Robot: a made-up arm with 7 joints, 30 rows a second.
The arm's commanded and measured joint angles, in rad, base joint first. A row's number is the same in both.
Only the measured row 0 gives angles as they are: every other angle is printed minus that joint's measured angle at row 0.
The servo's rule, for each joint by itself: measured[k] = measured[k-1] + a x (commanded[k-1-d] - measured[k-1]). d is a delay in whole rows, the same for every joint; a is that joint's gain. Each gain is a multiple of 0.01, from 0.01 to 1. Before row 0 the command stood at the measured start. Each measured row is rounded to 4 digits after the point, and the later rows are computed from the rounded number. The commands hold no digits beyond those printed.
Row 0, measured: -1.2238 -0.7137 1.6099 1.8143 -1.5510 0.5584 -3.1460
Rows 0 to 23, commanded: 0.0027 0.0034 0.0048 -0.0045 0.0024 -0.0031 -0.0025; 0.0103 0.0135 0.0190 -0.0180 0.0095 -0.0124 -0.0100; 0.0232 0.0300 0.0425 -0.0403 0.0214 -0.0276 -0.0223; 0.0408 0.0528 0.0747 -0.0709 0.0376 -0.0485 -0.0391; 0.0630 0.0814 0.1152 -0.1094 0.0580 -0.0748 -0.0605; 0.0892 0.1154 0.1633 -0.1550 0.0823 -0.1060 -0.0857; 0.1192 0.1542 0.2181 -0.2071 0.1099 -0.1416 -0.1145; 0.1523 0.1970 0.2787 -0.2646 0.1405 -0.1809 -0.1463; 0.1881 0.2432 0.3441 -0.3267 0.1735 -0.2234 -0.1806; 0.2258 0.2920 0.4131 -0.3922 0.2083 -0.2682 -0.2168; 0.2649 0.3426 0.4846 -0.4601 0.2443 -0.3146 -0.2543; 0.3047 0.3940 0.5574 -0.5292 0.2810 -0.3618 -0.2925; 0.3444 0.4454 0.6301 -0.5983 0.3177 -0.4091 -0.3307; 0.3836 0.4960 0.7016 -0.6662 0.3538 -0.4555 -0.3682; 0.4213 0.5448 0.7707 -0.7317 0.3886 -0.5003 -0.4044; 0.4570 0.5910 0.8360 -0.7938 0.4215 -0.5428 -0.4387; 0.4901 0.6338 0.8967 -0.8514 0.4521 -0.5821 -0.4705; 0.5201 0.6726 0.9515 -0.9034 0.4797 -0.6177 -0.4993; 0.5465 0.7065 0.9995 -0.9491 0.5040 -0.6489 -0.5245; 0.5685 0.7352 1.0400 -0.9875 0.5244 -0.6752 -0.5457; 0.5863 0.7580 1.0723 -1.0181 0.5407 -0.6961 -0.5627; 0.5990 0.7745 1.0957 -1.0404 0.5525 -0.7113 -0.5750; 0.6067 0.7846 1.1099 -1.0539 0.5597 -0.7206 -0.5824; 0.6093 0.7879 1.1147 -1.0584 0.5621 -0.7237 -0.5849
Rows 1 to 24, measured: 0.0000 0.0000 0.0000 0.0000 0.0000 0.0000 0.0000; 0.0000 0.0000 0.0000 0.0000 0.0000 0.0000 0.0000; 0.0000 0.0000 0.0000 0.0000 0.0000 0.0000 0.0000; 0.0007 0.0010 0.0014 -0.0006 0.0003 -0.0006 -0.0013; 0.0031 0.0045 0.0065 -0.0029 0.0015 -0.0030 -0.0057; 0.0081 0.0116 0.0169 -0.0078 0.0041 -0.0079 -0.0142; 0.0163 0.0231 0.0337 -0.0160 0.0085 -0.0160 -0.0269; 0.0280 0.0394 0.0573 -0.0281 0.0149 -0.0278 -0.0440; 0.0433 0.0607 0.0880 -0.0446 0.0237 -0.0434 -0.0653; 0.0623 0.0869 0.1257 -0.0657 0.0349 -0.0630 -0.0904; 0.0848 0.1177 0.1701 -0.0916 0.0486 -0.0866 -0.1189; 0.1106 0.1528 0.2206 -0.1222 0.0648 -0.1140 -0.1504; 0.1394 0.1918 0.2764 -0.1573 0.0835 -0.1448 -0.1843; 0.1708 0.2340 0.3368 -0.1967 0.1044 -0.1788 -0.2200; 0.2043 0.2788 0.4008 -0.2399 0.1274 -0.2154 -0.2570; 0.2393 0.3254 0.4673 -0.2865 0.1521 -0.2541 -0.2946; 0.2754 0.3732 0.5352 -0.3359 0.1783 -0.2944 -0.3321; 0.3119 0.4212 0.6035 -0.3874 0.2056 -0.3356 -0.3690; 0.3482 0.4687 0.6709 -0.4402 0.2337 -0.3770 -0.4045; 0.3837 0.5149 0.7364 -0.4937 0.2621 -0.4180 -0.4382; 0.4178 0.5591 0.7988 -0.5470 0.2904 -0.4579 -0.4694; 0.4500 0.6004 0.8570 -0.5993 0.3182 -0.4961 -0.4975; 0.4796 0.6381 0.9101 -0.6498 0.3450 -0.5319 -0.5221; 0.5063 0.6717 0.9571 -0.6977 0.3704 -0.5647 -0.5428
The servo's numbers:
d 3
a 0.25 0.28 0.29 0.13 0.13 0.20 0.51

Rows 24 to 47, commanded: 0.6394 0.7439 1.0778 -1.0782 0.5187 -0.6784 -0.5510; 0.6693 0.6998 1.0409 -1.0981 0.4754 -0.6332 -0.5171; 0.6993 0.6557 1.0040 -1.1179 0.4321 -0.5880 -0.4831; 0.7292 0.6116 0.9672 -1.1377 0.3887 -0.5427 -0.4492; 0.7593 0.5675 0.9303 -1.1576 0.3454 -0.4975 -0.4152; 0.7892 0.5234 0.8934 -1.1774 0.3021 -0.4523 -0.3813; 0.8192 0.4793 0.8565 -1.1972 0.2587 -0.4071 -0.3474; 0.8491 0.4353 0.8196 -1.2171 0.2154 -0.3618 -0.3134; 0.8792 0.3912 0.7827 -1.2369 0.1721 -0.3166 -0.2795; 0.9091 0.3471 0.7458 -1.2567 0.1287 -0.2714 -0.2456; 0.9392 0.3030 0.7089 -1.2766 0.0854 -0.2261 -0.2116; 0.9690 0.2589 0.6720 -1.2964 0.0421 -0.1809 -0.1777; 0.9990 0.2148 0.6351 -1.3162 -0.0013 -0.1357 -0.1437; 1.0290 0.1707 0.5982 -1.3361 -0.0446 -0.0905 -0.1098; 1.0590 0.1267 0.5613 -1.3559 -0.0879 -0.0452 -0.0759; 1.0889 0.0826 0.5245 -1.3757 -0.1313 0.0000 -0.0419; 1.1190 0.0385 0.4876 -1.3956 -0.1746 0.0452 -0.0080; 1.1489 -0.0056 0.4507 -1.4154 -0.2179 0.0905 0.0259; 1.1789 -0.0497 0.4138 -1.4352 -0.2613 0.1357 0.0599; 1.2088 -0.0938 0.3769 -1.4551 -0.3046 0.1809 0.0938; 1.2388 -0.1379 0.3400 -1.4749 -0.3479 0.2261 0.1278; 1.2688 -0.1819 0.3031 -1.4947 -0.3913 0.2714 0.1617; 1.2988 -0.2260 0.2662 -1.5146 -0.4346 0.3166 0.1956; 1.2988 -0.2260 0.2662 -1.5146 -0.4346 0.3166 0.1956
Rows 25 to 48, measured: 0.5295 0.7005 0.9973 -0.7423 0.3941 -0.5940 -0.5592; 0.5488 0.7240 1.0300 -0.7828 0.4156 -0.6193 -0.5710; 0.5639 0.7419 1.0546 -0.8186 0.4346 -0.6402 -0.5781; 0.5828 0.7425 1.0613 -0.8523 0.4455 -0.6478 -0.5643; 0.6044 0.7305 1.0554 -0.8843 0.4494 -0.6449 -0.5402; 0.6281 0.7096 1.0405 -0.9147 0.4472 -0.6335 -0.5111; 0.6534 0.6822 1.0192 -0.9437 0.4396 -0.6153 -0.4795; 0.6799 0.6501 0.9934 -0.9715 0.4274 -0.5917 -0.4467; 0.7072 0.6146 0.9644 -0.9983 0.4111 -0.5638 -0.4133; 0.7352 0.5767 0.9331 -1.0242 0.3913 -0.5325 -0.3797; 0.7637 0.5371 0.9002 -1.0493 0.3684 -0.4984 -0.3459; 0.7926 0.4962 0.8661 -1.0737 0.3429 -0.4620 -0.3120; 0.8217 0.4545 0.8312 -1.0975 0.3151 -0.4239 -0.2781; 0.8511 0.4121 0.7957 -1.1208 0.2852 -0.3843 -0.2442; 0.8806 0.3692 0.7598 -1.1436 0.2536 -0.3436 -0.2103; 0.9102 0.3260 0.7236 -1.1660 0.2205 -0.3020 -0.1763; 0.9399 0.2825 0.6872 -1.1881 0.1860 -0.2597 -0.1424; 0.9697 0.2389 0.6507 -1.2099 0.1504 -0.2168 -0.1085; 0.9995 0.1951 0.6141 -1.2315 0.1138 -0.1734 -0.0745; 1.0294 0.1513 0.5774 -1.2528 0.0763 -0.1297 -0.0406; 1.0593 0.1074 0.5407 -1.2739 0.0381 -0.0857 -0.0067; 1.0892 0.0634 0.5039 -1.2949 -0.0008 -0.0414 0.0273; 1.1191 0.0194 0.4671 -1.3157 -0.0403 0.0031 0.0612; 1.1490 -0.0246 0.4302 -1.3364 -0.0803 0.0477 0.0952
